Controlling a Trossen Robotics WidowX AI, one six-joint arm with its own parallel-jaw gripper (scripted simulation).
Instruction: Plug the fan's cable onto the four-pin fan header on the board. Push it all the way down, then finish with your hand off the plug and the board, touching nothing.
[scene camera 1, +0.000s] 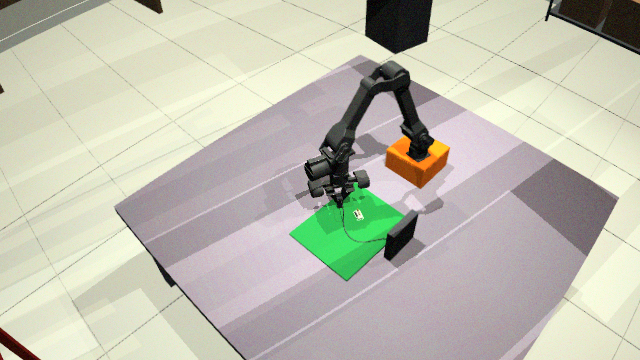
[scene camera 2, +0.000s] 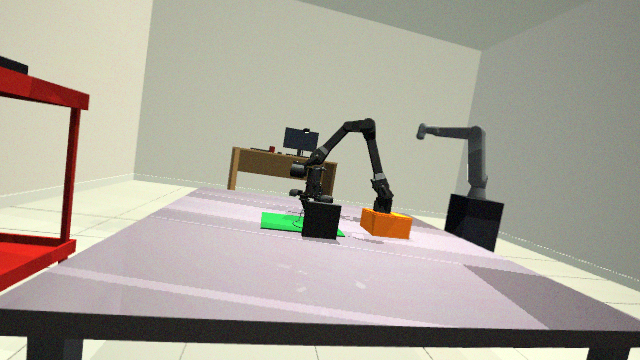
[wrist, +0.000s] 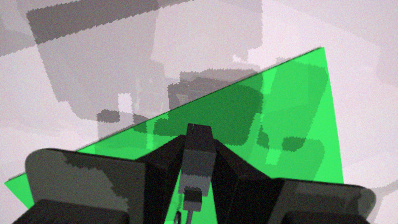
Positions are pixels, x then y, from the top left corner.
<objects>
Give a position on a black fan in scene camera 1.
403, 231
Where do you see my gripper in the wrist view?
197, 142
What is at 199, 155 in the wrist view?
A black fan plug.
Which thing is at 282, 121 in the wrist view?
A green board.
</objects>
